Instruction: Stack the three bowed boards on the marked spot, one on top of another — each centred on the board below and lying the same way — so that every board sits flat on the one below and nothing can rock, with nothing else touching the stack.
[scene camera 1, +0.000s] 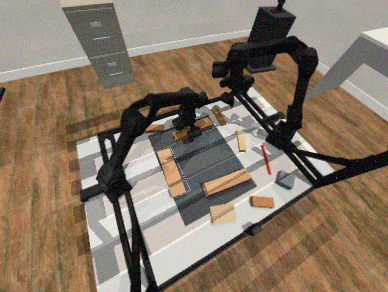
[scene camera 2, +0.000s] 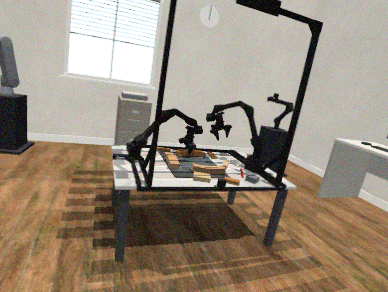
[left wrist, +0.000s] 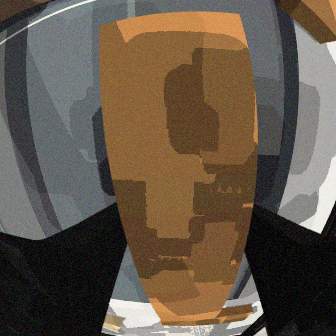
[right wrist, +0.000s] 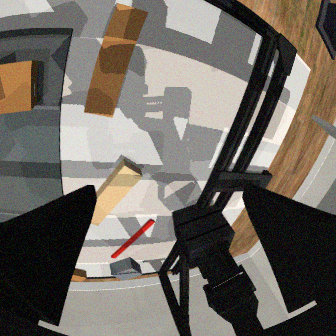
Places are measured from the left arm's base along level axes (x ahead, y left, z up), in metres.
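Where they show: left gripper, between the fingertips: (scene camera 1: 189, 131) (scene camera 2: 187, 153) (left wrist: 184, 204); right gripper, between the fingertips: (scene camera 1: 237, 101) (scene camera 2: 222, 139) (right wrist: 171, 192); left arm's base, origin of its link: (scene camera 1: 115, 186) (scene camera 2: 134, 156); right arm's base, origin of its link: (scene camera 1: 286, 129) (scene camera 2: 256, 157) (right wrist: 211, 252).
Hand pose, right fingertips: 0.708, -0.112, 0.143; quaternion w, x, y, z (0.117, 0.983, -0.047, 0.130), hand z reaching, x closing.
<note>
Each offset is from my right fingertips to the top centre of the thing, as dx, dy, dz. "pt": to the spot under its first point. Level surfaces: height alone.
Three bowed wooden boards lie on the dark mat @(dz -0.164) (scene camera 1: 214, 150). One board @(-0.484, -0.010, -0.115) (scene camera 1: 171, 171) (scene camera 2: 172, 160) lies on the marked spot, whose white outline @(pt -0.437, -0.024, -0.163) (scene camera 1: 180, 169) runs along its right side. A second board @(-0.328, -0.229, -0.115) (scene camera 1: 226, 182) (scene camera 2: 208, 168) lies at the mat's front right. The third board @(-0.229, +0.098, -0.117) (scene camera 1: 204, 124) (scene camera 2: 197, 153) (left wrist: 150, 133) lies at the back of the mat. My left gripper (scene camera 1: 187, 131) (scene camera 2: 190, 150) (left wrist: 184, 204) straddles its middle, with the fingers shut against its two long sides. My right gripper (scene camera 1: 230, 95) (scene camera 2: 221, 134) (right wrist: 171, 192) hangs open and empty, high above the back right of the table.
Small wooden blocks lie around the mat: at the back @(pt -0.022, +0.064, -0.155) (scene camera 1: 219, 116), at the right (scene camera 1: 241, 140), at the back left (scene camera 1: 154, 128) and at the front @(pt -0.446, -0.299, -0.138) (scene camera 1: 222, 212) @(pt -0.276, -0.403, -0.146) (scene camera 1: 262, 201). A red stick @(-0.054, -0.303, -0.164) (scene camera 1: 266, 159) and a grey block @(-0.097, -0.433, -0.134) (scene camera 1: 285, 179) lie at the right. A black frame (scene camera 1: 251, 110) borders the table.
</note>
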